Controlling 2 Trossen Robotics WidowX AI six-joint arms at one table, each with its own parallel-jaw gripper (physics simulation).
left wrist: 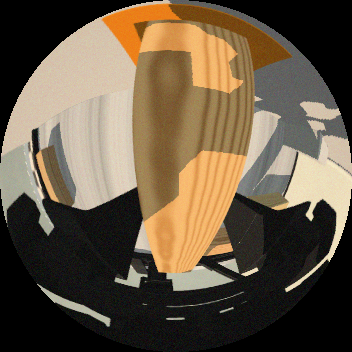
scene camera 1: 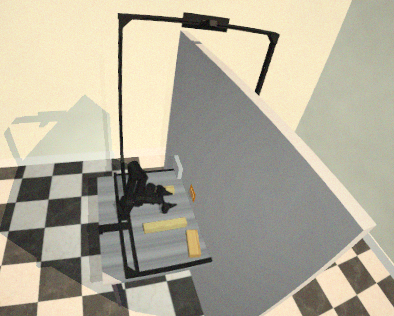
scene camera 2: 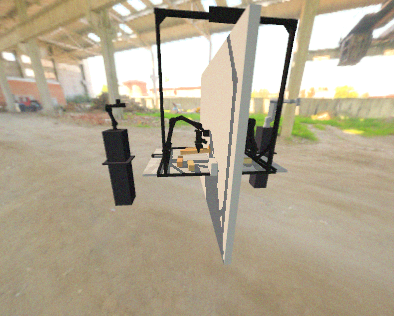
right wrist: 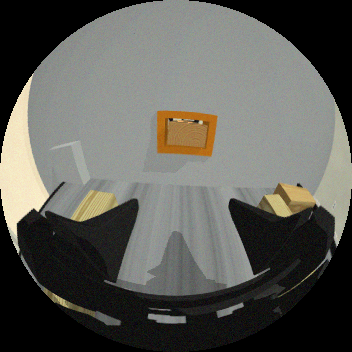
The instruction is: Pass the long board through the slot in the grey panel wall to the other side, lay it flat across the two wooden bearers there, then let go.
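The long board is level in my left gripper, which is shut on it above the table. Its end grain shows in the orange-framed slot of the grey panel wall, with a thin gap above it; how deep it reaches is unclear. My right gripper is open and empty, facing the slot from the other side. Two pale bearers lie there, one at each side of it; the right wrist view shows them as well.
An orange-brown wood block lies beyond one bearer, near the wall. A pale upright bracket stands at the wall. On the left arm's side two wood blocks lie on the table. Black frame posts rise around it.
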